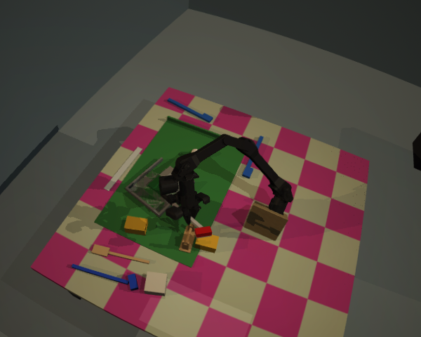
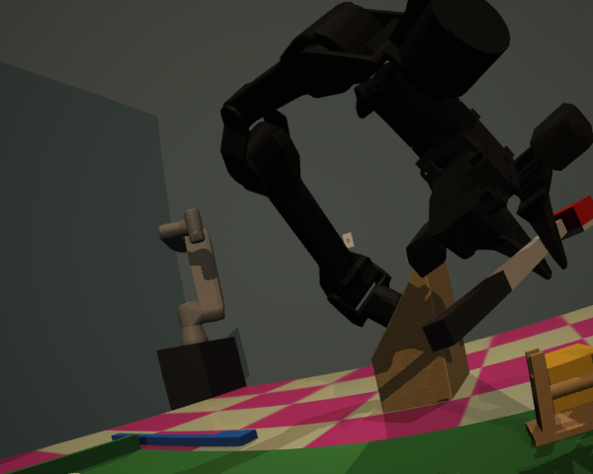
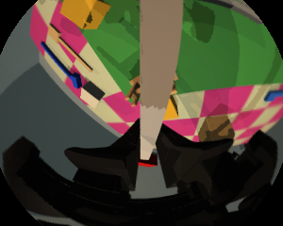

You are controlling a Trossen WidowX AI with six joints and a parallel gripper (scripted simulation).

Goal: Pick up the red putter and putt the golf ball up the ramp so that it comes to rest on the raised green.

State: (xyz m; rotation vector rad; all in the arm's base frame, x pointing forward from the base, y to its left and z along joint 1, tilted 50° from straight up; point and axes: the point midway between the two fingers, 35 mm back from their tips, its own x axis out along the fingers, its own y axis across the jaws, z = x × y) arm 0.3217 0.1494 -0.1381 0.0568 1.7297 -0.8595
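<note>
Now: the white golf ball 44 cm to the right of my gripper tip, 16 cm ahead of it and 11 cm below it. Also, from my gripper tip: red putter 3 cm ahead, 2 cm to the right, 2 cm above; wooden stand 10 cm below, 1 cm to the left.
</note>
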